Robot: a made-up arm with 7 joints.
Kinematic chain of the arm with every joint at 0, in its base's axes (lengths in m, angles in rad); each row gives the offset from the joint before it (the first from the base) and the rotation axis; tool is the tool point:
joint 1: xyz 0 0 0.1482 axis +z
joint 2: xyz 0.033 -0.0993 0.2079 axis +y
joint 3: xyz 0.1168 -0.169 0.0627 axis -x
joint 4: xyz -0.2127 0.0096 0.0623 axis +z
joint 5: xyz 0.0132 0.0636 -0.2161 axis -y
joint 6: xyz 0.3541 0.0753 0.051 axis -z
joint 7: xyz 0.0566 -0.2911 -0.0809 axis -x
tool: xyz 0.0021 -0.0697 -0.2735
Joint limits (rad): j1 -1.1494..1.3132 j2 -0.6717..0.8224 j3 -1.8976..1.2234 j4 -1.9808..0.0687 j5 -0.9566..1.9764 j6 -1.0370..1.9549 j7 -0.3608..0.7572
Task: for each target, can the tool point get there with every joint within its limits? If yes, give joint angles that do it. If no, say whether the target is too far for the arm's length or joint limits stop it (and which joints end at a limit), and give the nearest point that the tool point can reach.
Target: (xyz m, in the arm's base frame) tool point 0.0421 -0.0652 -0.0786
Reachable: yes | joints -0.4404 -0.3151 -0.8263 -0.1816 -0.4855 0.6213 0.1023
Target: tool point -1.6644 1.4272 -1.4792
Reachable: no: too far | nearest point -0.7369 0.3985 -0.2793 | short by 1.833 m
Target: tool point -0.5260 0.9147 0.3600
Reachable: no: joint limits stop it (at a limit: joint 1, joint 2, joint 4, joint 7) | nearest point -0.4639 0.7267 0.3039 | short by 0.206 m
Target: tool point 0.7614 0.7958 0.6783
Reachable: no: joint limits stop it (at a limit: joint 1, joint 2, joint 3, joint 6, joint 7) | nearest point 0.7048 0.6537 0.6399 | short by 0.158 m
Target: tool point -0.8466 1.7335 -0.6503
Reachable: no: too far | nearest point -0.4985 0.6843 -0.0859 | short by 1.241 m
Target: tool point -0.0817 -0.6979 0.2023
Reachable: yes | joints 0.1443 -0.2492 0.7980 -1.1474 0.1245 0.8275 0.3645
